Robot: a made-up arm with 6 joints. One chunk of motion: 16 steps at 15 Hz.
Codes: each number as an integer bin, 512 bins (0 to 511) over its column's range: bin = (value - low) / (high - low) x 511, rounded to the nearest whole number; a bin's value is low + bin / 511 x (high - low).
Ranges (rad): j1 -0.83..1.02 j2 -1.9..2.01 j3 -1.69..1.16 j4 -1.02..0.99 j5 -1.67..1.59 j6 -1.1..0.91
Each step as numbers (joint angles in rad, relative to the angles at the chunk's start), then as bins.
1 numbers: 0.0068 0.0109 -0.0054 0.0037 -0.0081 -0.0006
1 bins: 231 250 302 260 261 279
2 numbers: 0.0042 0.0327 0.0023 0.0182 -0.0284 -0.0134
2 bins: 230 253 303 264 257 276
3 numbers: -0.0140 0.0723 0.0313 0.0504 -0.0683 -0.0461
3 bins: 225 258 309 272 251 268
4 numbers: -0.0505 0.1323 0.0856 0.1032 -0.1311 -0.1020
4 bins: 215 266 318 286 241 254
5 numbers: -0.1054 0.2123 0.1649 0.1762 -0.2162 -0.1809
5 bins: 200 276 333 304 228 234
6 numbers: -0.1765 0.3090 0.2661 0.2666 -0.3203 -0.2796
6 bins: 181 289 351 327 212 209
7 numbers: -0.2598 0.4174 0.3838 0.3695 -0.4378 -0.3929
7 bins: 157 303 372 353 193 180
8 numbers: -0.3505 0.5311 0.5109 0.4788 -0.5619 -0.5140
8 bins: 132 318 395 381 174 149
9 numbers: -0.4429 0.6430 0.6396 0.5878 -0.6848 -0.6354
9 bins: 107 332 418 409 154 118
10 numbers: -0.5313 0.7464 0.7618 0.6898 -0.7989 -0.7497
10 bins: 83 346 440 435 137 89
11 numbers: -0.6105 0.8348 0.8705 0.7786 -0.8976 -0.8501
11 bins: 61 357 459 457 121 64
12 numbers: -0.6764 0.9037 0.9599 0.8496 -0.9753 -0.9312
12 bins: 42 366 475 475 109 43
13 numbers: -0.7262 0.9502 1.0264 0.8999 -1.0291 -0.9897
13 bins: 29 372 487 488 100 28
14 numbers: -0.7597 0.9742 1.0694 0.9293 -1.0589 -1.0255
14 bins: 19 376 495 496 96 19
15 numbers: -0.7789 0.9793 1.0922 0.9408 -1.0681 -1.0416
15 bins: 14 376 499 498 94 15
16 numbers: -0.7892 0.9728 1.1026 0.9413 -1.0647 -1.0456
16 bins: 11 375 501 499 95 14
